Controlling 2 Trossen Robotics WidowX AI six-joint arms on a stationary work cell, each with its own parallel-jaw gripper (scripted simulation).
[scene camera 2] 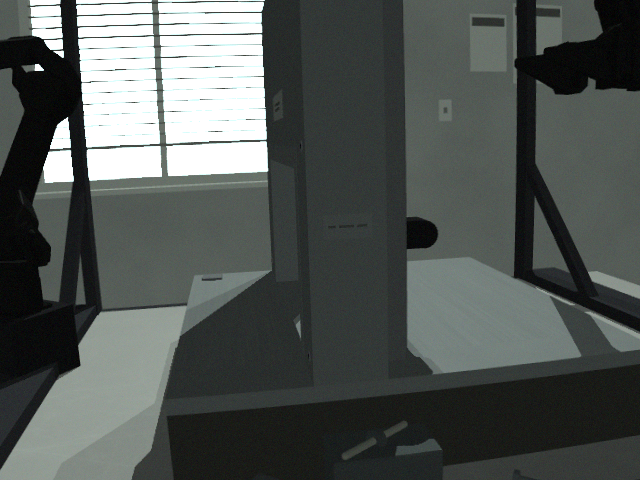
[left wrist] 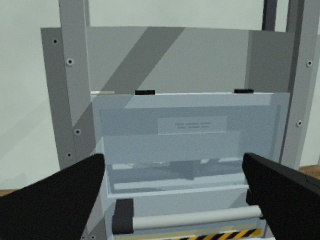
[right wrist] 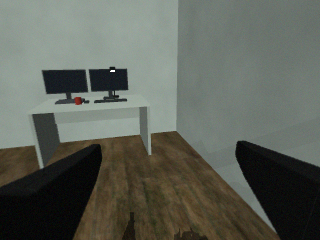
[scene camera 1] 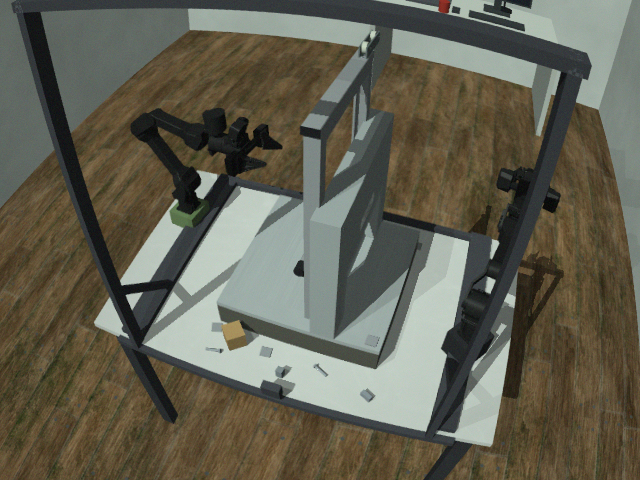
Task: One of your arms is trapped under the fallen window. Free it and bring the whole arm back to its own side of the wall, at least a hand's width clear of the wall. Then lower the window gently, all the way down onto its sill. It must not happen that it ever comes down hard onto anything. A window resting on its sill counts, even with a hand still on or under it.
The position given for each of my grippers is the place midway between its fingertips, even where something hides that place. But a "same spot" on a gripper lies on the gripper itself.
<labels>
my left gripper: scene camera 2; left wrist 174, 160; scene camera 1; not seen in the right wrist view (out of frame)
same spot on my left gripper: (scene camera 2: 603, 59) = (scene camera 1: 263, 142)
</labels>
